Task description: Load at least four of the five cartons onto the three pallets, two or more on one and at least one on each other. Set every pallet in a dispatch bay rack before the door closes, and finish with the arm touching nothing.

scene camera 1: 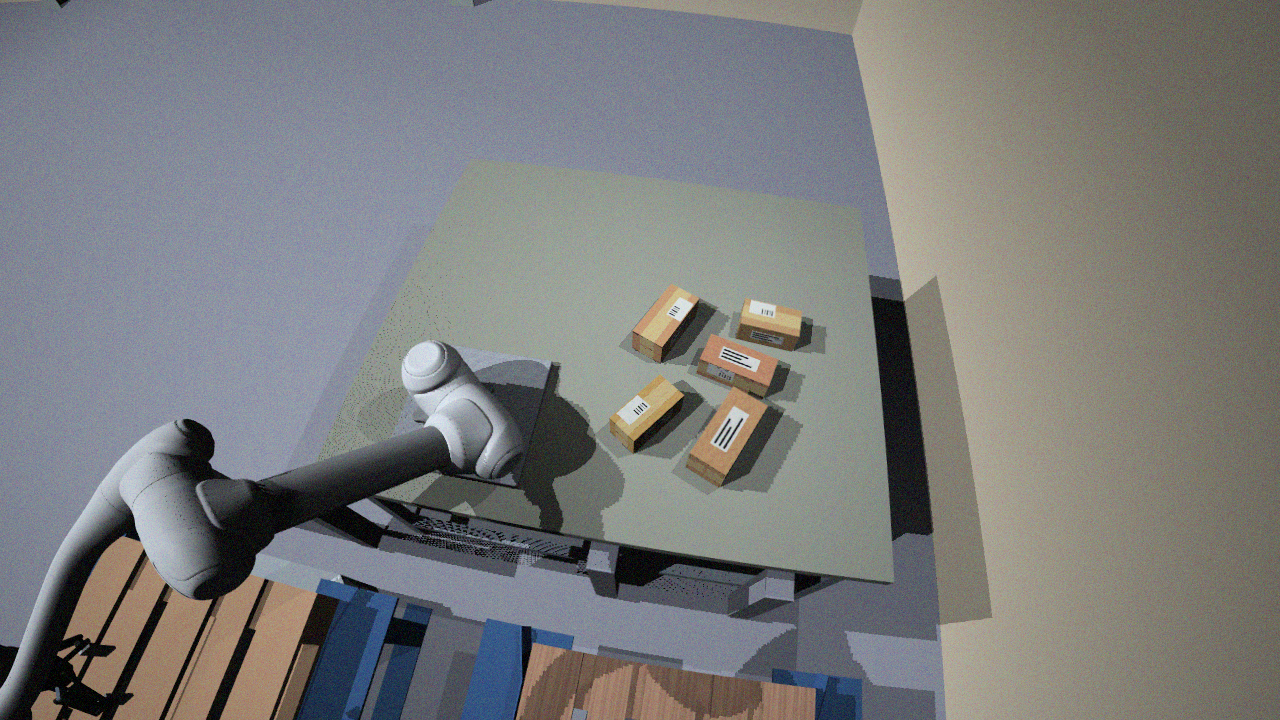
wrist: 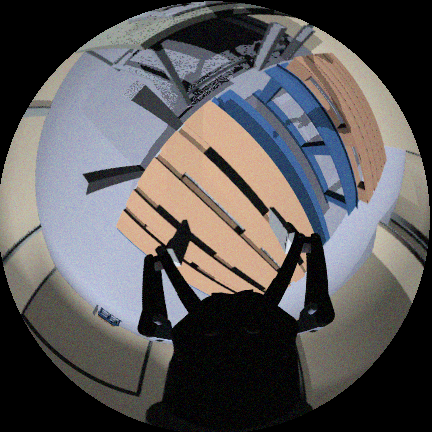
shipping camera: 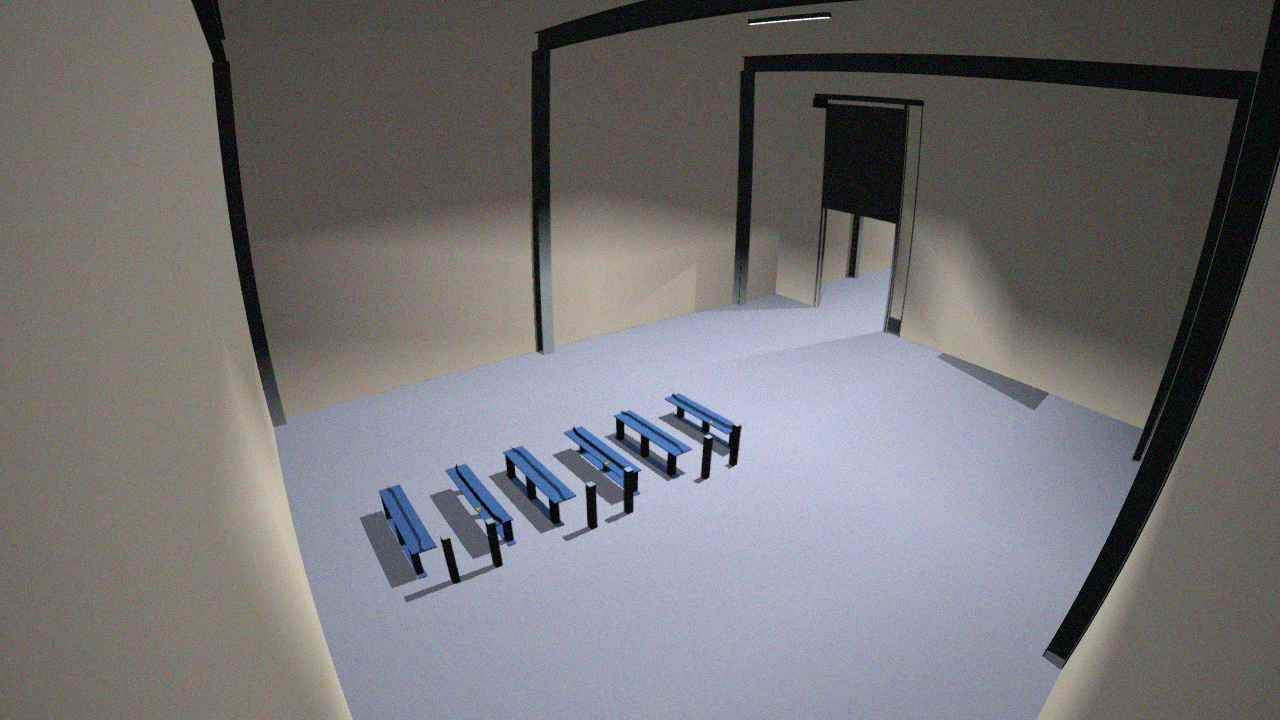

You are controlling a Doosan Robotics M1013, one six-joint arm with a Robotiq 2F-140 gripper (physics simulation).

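Places are measured from the arm's base along level axes (x right, y back, z down), in millimetres.
Where they show: gripper, between the fingertips: (scene camera 1: pixel 119 674) (wrist: pixel 228 221).
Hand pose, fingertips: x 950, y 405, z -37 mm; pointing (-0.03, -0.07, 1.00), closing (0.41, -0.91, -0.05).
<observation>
Each offset is from my fingertips to the top centre of the thing. Level surfaces: height alone.
Five cartons @[dy -891, dx -1415, dz -31 mm] (scene camera 1: pixel 665 324) @[dy -1196, dx -1527, dz -22 mm] (scene camera 1: pixel 769 324) @[dy -1137, dx -1343, dz -22 mm] (scene camera 1: pixel 738 356) @[dy -937, dx -1102, dz -31 mm] (scene camera 1: pixel 646 413) @[dy -1164, dx -1109, dz -42 mm] (scene camera 1: pixel 729 434) lie apart on the table @[dz +62 mm] (scene camera 1: pixel 554 223). A light orange slatted pallet (scene camera 1: pixel 273 635) (wrist: pixel 250 160) is at the lower left in the scene view. A redder brown pallet (scene camera 1: pixel 608 689) (wrist: pixel 370 150) is to its right. No carton shows on the visible part of either. A third pallet does not show. My gripper (scene camera 1: pixel 116 673) (wrist: pixel 228 221) is open and empty over the light orange pallet; its height above the slats is unclear. The dispatch racks (shipping camera: pixel 541 474) hold no pallets. The dark door (shipping camera: pixel 863 161) is partly raised.
Blue supports (scene camera 1: pixel 358 617) (wrist: pixel 345 165) show beside the pallets. The grey arm base plate (scene camera 1: pixel 537 385) is at the table's left side. Black posts (shipping camera: pixel 590 505) (shipping camera: pixel 707 456) stand at the near ends of the racks. A wall (scene camera 1: pixel 1074 268) rises right of the table.
</observation>
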